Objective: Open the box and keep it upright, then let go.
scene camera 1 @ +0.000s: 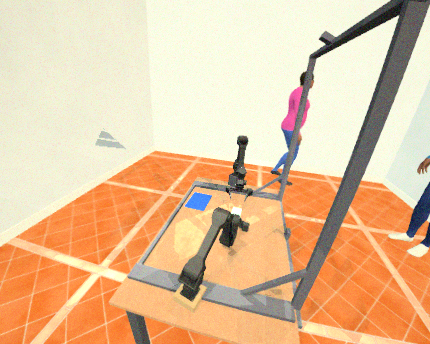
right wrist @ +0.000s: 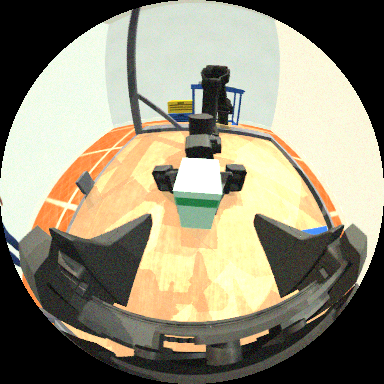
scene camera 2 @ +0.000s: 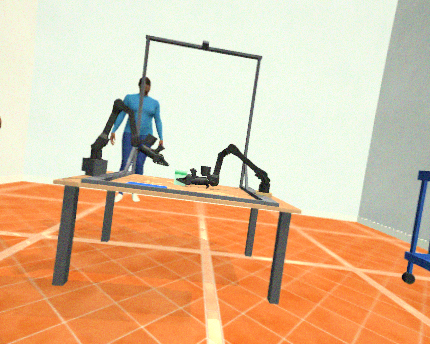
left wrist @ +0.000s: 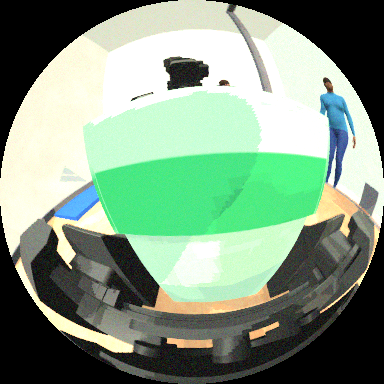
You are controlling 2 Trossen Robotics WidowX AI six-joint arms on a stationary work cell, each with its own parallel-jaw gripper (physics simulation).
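Frame: origin at the left arm's base, x ahead, y left, z up, level; millimetres.
Where they show: left gripper, between the fingertips: (right wrist: pixel 196 213) (scene camera 2: pixel 176 179); right gripper, between the fingertips: (scene camera 1: pixel 237 200) (right wrist: pixel 205 219) (scene camera 2: pixel 168 165); left arm's base, origin of its link: (scene camera 1: pixel 190 291) (right wrist: pixel 221 122) (scene camera 2: pixel 264 192); right arm's base, origin of its link: (scene camera 1: pixel 236 174) (scene camera 2: pixel 95 158).
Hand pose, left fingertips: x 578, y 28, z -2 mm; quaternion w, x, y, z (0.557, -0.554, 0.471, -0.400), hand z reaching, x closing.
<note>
Things, the pixels of their centre, and the offset from my left fingertips. "pt": a spot on its surface instead. Level surfaces: height alone.
- pale green box, middle of its body: (left wrist: pixel 210 147) (right wrist: pixel 198 179) (scene camera 1: pixel 236 212) (scene camera 2: pixel 181 172) 26 mm back, 6 mm right, 49 mm up
- flat blue square, a spot on its surface: (left wrist: pixel 79 204) pt 8 mm ahead, 289 mm left, 26 mm down
- table, height of its surface: 34 mm down
A pale green box (scene camera 1: pixel 236 211) (scene camera 2: pixel 180 174) (left wrist: pixel 210 195) (right wrist: pixel 196 216) with a darker green band and a flat white top stands upright on the table. Its top looks closed. My left gripper (left wrist: pixel 209 208) (right wrist: pixel 196 213) is shut on the box, with one finger on each side of it. My right gripper (scene camera 2: pixel 166 163) (right wrist: pixel 205 219) is open and empty. It is apart from the box, above the table and to the box's left in scene camera 2, tilted down. In scene camera 1 the left arm partly hides the box.
A flat blue square (scene camera 1: pixel 198 201) (scene camera 2: pixel 146 185) (left wrist: pixel 79 204) (right wrist: pixel 316 231) lies on the table (scene camera 1: pixel 165 250). A dark metal frame (scene camera 1: pixel 355 155) (scene camera 2: pixel 175 43) rises along one long side of the table. People stand beyond the table.
</note>
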